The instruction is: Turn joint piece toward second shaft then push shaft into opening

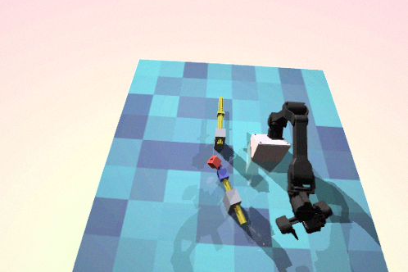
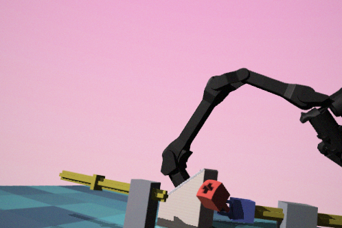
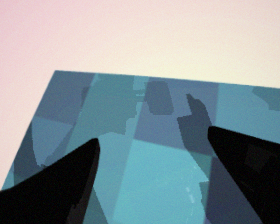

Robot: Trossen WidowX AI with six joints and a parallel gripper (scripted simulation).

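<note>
The red joint piece lies 29 cm ahead of my gripper tip, 35 cm to the right of it and 8 cm below it.
</note>
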